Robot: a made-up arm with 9 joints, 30 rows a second.
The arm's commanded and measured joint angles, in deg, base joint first. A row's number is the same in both.
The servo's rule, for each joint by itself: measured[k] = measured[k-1] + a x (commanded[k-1-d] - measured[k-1]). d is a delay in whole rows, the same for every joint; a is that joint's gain. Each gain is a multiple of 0.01, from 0.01 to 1. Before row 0 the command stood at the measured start. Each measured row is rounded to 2 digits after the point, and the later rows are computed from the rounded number. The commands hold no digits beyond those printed.
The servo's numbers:
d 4
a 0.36 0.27 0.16 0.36 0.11 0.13 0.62 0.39 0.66
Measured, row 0:
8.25 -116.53 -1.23 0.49 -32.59 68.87 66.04 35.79 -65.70
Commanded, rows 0 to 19:
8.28 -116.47 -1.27 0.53 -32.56 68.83 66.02 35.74 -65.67
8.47 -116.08 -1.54 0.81 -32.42 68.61 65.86 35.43 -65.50
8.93 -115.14 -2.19 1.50 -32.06 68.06 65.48 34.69 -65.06
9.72 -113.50 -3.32 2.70 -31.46 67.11 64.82 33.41 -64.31
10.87 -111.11 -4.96 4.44 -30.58 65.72 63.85 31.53 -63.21
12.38 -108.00 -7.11 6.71 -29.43 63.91 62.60 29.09 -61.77
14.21 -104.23 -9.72 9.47 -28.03 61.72 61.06 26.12 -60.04
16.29 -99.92 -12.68 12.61 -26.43 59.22 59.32 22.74 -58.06
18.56 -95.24 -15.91 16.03 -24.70 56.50 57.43 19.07 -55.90
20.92 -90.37 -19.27 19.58 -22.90 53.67 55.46 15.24 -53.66
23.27 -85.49 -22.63 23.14 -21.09 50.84 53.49 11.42 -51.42
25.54 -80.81 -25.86 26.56 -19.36 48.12 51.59 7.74 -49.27
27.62 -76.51 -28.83 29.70 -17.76 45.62 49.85 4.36 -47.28
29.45 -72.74 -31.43 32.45 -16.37 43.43 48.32 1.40 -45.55
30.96 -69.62 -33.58 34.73 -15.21 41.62 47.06 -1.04 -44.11
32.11 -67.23 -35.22 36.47 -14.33 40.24 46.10 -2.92 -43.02
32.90 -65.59 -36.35 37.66 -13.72 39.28 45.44 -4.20 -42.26
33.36 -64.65 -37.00 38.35 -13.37 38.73 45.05 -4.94 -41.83
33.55 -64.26 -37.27 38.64 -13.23 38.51 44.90 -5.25 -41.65
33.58 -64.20 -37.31 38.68 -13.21 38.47 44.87 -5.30 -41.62
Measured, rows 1 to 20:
8.25 -116.53 -1.23 0.49 -32.59 68.87 66.04 35.79 -65.70
8.25 -116.53 -1.23 0.49 -32.59 68.87 66.04 35.79 -65.70
8.25 -116.53 -1.23 0.49 -32.59 68.87 66.04 35.79 -65.70
8.25 -116.53 -1.23 0.49 -32.59 68.87 66.04 35.79 -65.70
8.26 -116.51 -1.24 0.50 -32.59 68.86 66.03 35.77 -65.68
8.34 -116.39 -1.29 0.61 -32.57 68.83 65.92 35.64 -65.56
8.55 -116.05 -1.43 0.93 -32.51 68.73 65.65 35.27 -65.23
8.97 -115.36 -1.73 1.57 -32.39 68.52 65.14 34.54 -64.62
9.65 -114.21 -2.25 2.60 -32.19 68.16 64.34 33.37 -63.69
10.63 -112.53 -3.03 4.08 -31.89 67.61 63.26 31.70 -62.42
11.92 -110.29 -4.10 6.02 -31.47 66.84 61.90 29.52 -60.85
13.49 -107.49 -5.47 8.39 -30.92 65.85 60.30 26.88 -59.01
15.32 -104.18 -7.14 11.14 -30.24 64.63 58.52 23.83 -56.96
17.34 -100.45 -9.08 14.18 -29.43 63.21 56.62 20.48 -54.78
19.47 -96.41 -11.25 17.41 -28.51 61.60 54.68 16.95 -52.56
21.66 -92.20 -13.59 20.70 -27.50 59.85 52.76 13.36 -50.39
23.81 -87.96 -16.03 23.94 -26.43 58.00 50.96 9.85 -48.34
25.84 -83.85 -18.49 27.00 -25.32 56.11 49.32 6.55 -46.50
27.68 -80.01 -20.90 29.78 -24.21 54.23 47.92 3.59 -44.92
29.27 -76.56 -23.19 32.19 -23.12 52.41 46.79 1.05 -43.67

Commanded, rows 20 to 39:
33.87 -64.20 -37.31 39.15 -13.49 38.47 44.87 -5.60 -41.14
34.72 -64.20 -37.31 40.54 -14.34 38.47 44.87 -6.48 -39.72
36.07 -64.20 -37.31 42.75 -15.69 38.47 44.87 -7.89 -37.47
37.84 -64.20 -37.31 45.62 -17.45 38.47 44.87 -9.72 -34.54
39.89 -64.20 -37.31 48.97 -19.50 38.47 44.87 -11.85 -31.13
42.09 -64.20 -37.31 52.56 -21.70 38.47 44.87 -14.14 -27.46
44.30 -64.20 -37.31 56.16 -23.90 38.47 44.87 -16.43 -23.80
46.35 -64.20 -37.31 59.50 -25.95 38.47 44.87 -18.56 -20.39
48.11 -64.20 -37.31 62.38 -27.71 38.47 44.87 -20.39 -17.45
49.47 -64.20 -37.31 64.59 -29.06 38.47 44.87 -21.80 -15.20
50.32 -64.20 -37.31 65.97 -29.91 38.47 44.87 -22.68 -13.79
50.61 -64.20 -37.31 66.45 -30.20 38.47 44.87 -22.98 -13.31
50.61 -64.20 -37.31 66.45 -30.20 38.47 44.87 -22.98 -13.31
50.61 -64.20 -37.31 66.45 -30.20 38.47 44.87 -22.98 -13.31
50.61 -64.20 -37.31 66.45 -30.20 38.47 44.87 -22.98 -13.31
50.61 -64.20 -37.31 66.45 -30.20 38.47 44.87 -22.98 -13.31
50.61 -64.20 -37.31 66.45 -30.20 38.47 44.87 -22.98 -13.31
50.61 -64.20 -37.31 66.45 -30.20 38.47 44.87 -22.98 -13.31
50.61 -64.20 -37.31 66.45 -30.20 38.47 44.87 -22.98 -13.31
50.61 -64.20 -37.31 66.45 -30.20 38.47 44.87 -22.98 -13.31
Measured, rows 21 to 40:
30.58 -73.60 -25.30 34.16 -22.09 50.70 45.95 -1.00 -42.74
31.58 -71.18 -27.17 35.67 -21.13 49.14 45.39 -2.54 -42.14
32.29 -69.31 -28.79 36.74 -20.26 47.76 45.09 -3.60 -41.82
32.75 -67.93 -30.15 37.44 -19.48 46.55 44.95 -4.26 -41.69
33.15 -66.92 -31.30 38.06 -18.82 45.50 44.90 -4.78 -41.33
33.72 -66.19 -32.26 38.95 -18.33 44.59 44.88 -5.44 -40.27
34.57 -65.65 -33.07 40.32 -18.04 43.79 44.87 -6.40 -38.42
35.75 -65.26 -33.75 42.23 -17.98 43.10 44.87 -7.69 -35.86
37.24 -64.97 -34.32 44.66 -18.15 42.50 44.87 -9.31 -32.74
38.99 -64.76 -34.80 47.50 -18.54 41.98 44.87 -11.19 -29.26
40.90 -64.61 -35.20 50.62 -19.13 41.52 44.87 -13.23 -25.66
42.86 -64.50 -35.54 53.82 -19.88 41.12 44.87 -15.31 -22.18
44.75 -64.42 -35.82 56.90 -20.74 40.78 44.87 -17.29 -19.06
46.45 -64.36 -36.06 59.67 -21.66 40.48 44.87 -19.05 -16.51
47.84 -64.32 -36.26 61.94 -22.57 40.22 44.87 -20.47 -14.71
48.84 -64.29 -36.43 63.56 -23.41 39.99 44.87 -21.45 -13.79
49.48 -64.27 -36.57 64.60 -24.16 39.79 44.87 -22.05 -13.47
49.89 -64.25 -36.69 65.27 -24.82 39.62 44.87 -22.41 -13.36
50.15 -64.24 -36.79 65.69 -25.41 39.47 44.87 -22.63 -13.33
50.32 -64.23 -36.87 65.96 -25.94 39.34 44.87 -22.77 -13.32

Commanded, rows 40 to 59:
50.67 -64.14 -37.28 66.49 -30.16 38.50 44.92 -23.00 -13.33
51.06 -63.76 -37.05 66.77 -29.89 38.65 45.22 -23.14 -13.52
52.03 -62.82 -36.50 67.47 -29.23 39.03 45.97 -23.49 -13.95
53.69 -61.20 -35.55 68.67 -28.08 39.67 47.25 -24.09 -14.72
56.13 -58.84 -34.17 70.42 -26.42 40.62 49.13 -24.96 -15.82
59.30 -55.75 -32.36 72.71 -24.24 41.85 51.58 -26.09 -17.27
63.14 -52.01 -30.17 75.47 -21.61 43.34 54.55 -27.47 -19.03
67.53 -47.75 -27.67 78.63 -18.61 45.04 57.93 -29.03 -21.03
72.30 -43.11 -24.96 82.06 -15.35 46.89 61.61 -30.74 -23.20
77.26 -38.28 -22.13 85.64 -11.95 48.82 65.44 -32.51 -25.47
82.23 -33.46 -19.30 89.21 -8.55 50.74 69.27 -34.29 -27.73
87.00 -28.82 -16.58 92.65 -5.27 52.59 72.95 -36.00 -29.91
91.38 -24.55 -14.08 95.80 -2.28 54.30 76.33 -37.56 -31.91
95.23 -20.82 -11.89 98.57 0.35 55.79 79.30 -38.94 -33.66
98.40 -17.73 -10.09 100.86 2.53 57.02 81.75 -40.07 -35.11
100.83 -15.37 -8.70 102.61 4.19 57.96 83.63 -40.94 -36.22
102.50 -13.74 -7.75 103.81 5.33 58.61 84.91 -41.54 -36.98
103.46 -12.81 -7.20 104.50 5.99 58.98 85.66 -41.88 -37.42
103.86 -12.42 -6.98 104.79 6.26 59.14 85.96 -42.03 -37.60
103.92 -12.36 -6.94 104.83 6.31 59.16 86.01 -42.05 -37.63
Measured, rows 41 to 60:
50.42 -64.22 -36.94 66.14 -26.41 39.23 44.87 -22.85 -13.31
50.49 -64.21 -37.00 66.25 -26.83 39.13 44.87 -22.90 -13.31
50.53 -64.21 -37.05 66.32 -27.20 39.04 44.87 -22.93 -13.31
50.56 -64.21 -37.09 66.37 -27.53 38.97 44.87 -22.95 -13.31
50.60 -64.19 -37.12 66.41 -27.82 38.91 44.90 -22.97 -13.32
50.77 -64.07 -37.11 66.54 -28.05 38.88 45.10 -23.04 -13.45
51.22 -63.73 -37.01 66.87 -28.18 38.90 45.64 -23.22 -13.78
52.11 -63.05 -36.78 67.52 -28.17 39.00 46.64 -23.56 -14.40
53.56 -61.91 -36.36 68.56 -27.98 39.21 48.18 -24.11 -15.34
55.63 -60.25 -35.72 70.05 -27.57 39.55 50.29 -24.88 -16.61
58.33 -58.03 -34.83 72.00 -26.91 40.04 52.93 -25.89 -18.21
61.64 -55.25 -33.68 74.39 -26.00 40.69 56.03 -27.11 -20.07
65.48 -51.97 -32.28 77.15 -24.83 41.50 59.49 -28.53 -22.14
69.72 -48.27 -30.66 80.21 -23.41 42.45 63.18 -30.08 -24.34
74.22 -44.27 -28.84 83.45 -21.78 43.53 66.96 -31.72 -26.58
78.82 -40.10 -26.88 86.76 -19.96 44.71 70.67 -33.39 -28.78
83.34 -35.90 -24.83 90.01 -18.02 45.96 74.18 -35.02 -30.85
87.62 -31.83 -22.76 93.09 -16.00 47.24 77.35 -36.55 -32.70
91.50 -28.02 -20.73 95.89 -13.96 48.51 80.08 -37.92 -34.29
94.86 -24.60 -18.81 98.31 -11.96 49.74 82.28 -39.10 -35.56

